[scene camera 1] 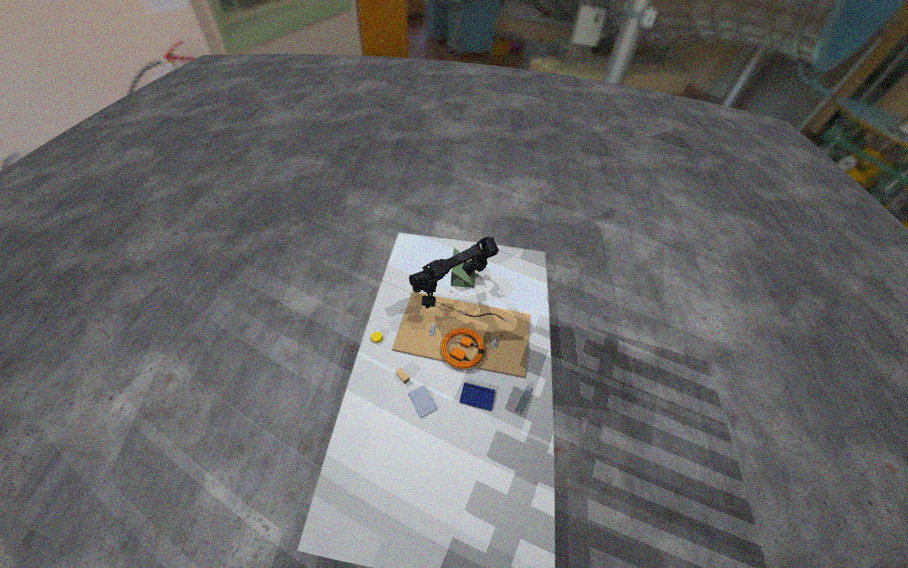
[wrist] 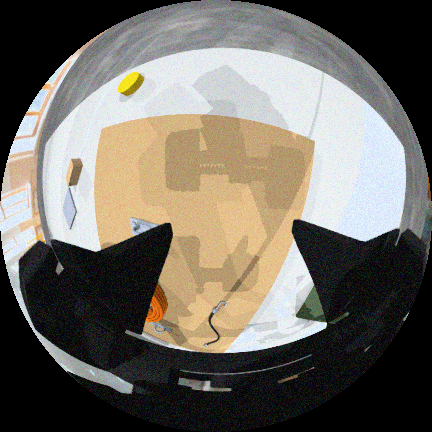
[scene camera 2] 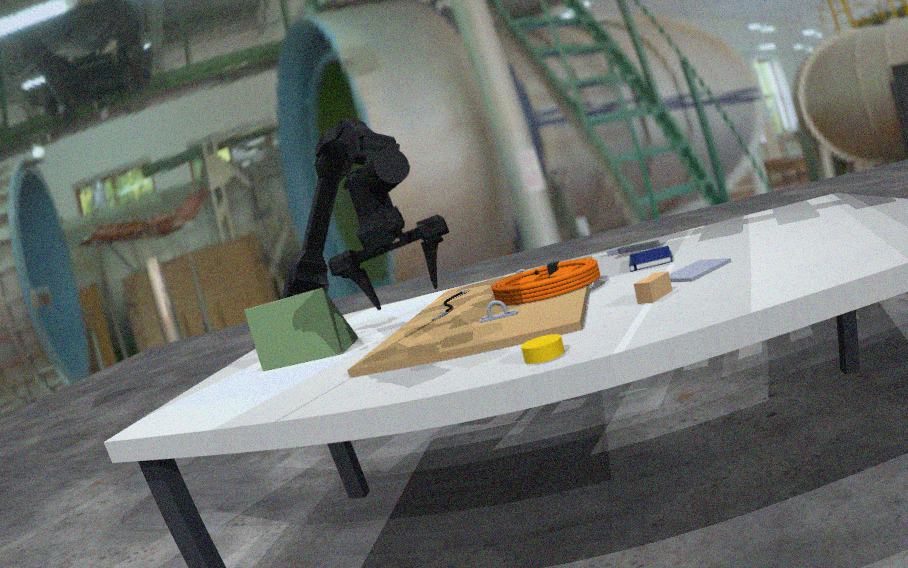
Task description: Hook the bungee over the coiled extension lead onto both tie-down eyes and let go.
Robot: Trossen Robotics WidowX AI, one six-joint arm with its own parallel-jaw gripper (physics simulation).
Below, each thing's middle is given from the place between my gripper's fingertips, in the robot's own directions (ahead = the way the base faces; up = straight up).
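Labels:
The orange coiled extension lead [scene camera 2: 556, 278] is 5 cm below my hand, 17 cm ahead of it and 23 cm to the left of it. I see the yellow disc [scene camera 2: 544, 348] as well, 7 cm below my hand, 18 cm to the right of it and 23 cm ahead of it. The tan block [scene camera 2: 653, 287] is 6 cm below my hand and 37 cm ahead of it, while the grey pad [scene camera 2: 699, 268] is 8 cm below my hand, 45 cm ahead of it and 12 cm to the left of it.

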